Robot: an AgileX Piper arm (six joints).
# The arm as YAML. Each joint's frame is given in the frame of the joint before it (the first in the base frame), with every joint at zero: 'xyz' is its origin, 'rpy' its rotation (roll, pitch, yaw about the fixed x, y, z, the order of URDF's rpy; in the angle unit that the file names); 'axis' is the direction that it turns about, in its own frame. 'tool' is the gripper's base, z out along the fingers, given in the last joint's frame.
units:
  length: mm
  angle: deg
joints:
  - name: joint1
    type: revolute
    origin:
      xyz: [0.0, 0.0, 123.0]
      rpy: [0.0, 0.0, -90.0]
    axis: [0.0, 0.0, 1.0]
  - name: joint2
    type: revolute
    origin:
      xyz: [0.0, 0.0, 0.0]
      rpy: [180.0, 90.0, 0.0]
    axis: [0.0, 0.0, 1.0]
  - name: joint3
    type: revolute
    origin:
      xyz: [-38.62, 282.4, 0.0]
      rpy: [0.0, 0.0, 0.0]
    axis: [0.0, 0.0, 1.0]
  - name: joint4
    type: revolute
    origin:
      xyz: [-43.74, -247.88, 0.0]
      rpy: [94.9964, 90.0, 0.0]
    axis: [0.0, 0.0, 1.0]
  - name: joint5
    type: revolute
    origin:
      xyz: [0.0, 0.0, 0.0]
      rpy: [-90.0, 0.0, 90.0]
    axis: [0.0, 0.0, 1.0]
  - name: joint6
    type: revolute
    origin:
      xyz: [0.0, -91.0, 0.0]
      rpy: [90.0, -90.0, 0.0]
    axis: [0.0, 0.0, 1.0]
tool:
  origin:
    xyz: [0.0, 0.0, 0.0]
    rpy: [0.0, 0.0, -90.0]
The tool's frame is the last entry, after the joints.
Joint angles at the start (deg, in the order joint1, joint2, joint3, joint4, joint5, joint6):
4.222 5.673 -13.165 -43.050 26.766 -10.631
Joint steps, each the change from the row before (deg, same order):
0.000 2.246 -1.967 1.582 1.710 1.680
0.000 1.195 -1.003 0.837 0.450 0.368
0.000 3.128 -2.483 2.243 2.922 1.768
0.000 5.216 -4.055 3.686 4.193 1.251
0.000 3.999 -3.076 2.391 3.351 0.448
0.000 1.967 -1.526 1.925 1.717 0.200
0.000 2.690 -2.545 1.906 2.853 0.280
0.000 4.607 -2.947 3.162 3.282 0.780
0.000 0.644 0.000 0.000 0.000 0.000
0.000 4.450 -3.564 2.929 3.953 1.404
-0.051 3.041 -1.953 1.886 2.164 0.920
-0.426 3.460 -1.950 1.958 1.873 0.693
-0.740 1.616 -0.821 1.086 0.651 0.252
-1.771 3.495 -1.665 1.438 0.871 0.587
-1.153 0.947 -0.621 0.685 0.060 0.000
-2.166 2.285 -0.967 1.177 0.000 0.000
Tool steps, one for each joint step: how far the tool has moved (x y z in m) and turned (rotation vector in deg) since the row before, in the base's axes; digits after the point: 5 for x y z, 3 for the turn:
0.00248 -0.00057 0.00645 3.284 1.266 -1.030
0.00171 0.00020 0.00367 1.190 0.504 -0.176
0.00416 -0.00085 0.00648 4.023 2.633 -1.733
0.00842 -0.00004 0.01041 4.895 4.486 -2.121
0.00721 0.00014 0.00722 2.787 3.781 -1.584
0.00375 0.00088 0.00294 2.068 1.998 -0.664
0.00479 0.00050 0.00614 2.133 2.701 -1.226
0.01058 0.00233 0.00399 3.614 4.613 -1.456
0.00199 0.00015 -0.00104 -0.047 0.642 0.000
0.01016 0.00232 0.00613 3.781 4.361 -2.159
0.00777 0.00191 0.00175 2.352 3.016 -1.302
0.00960 0.00160 0.00073 2.213 3.248 -1.429
0.00465 -0.00016 -0.00018 1.163 1.421 -1.084
0.01084 -0.00210 -0.00061 1.684 2.587 -2.452
0.00313 -0.00192 0.00065 0.681 0.392 -1.168
0.00748 -0.00414 -0.00116 1.200 1.297 -2.180

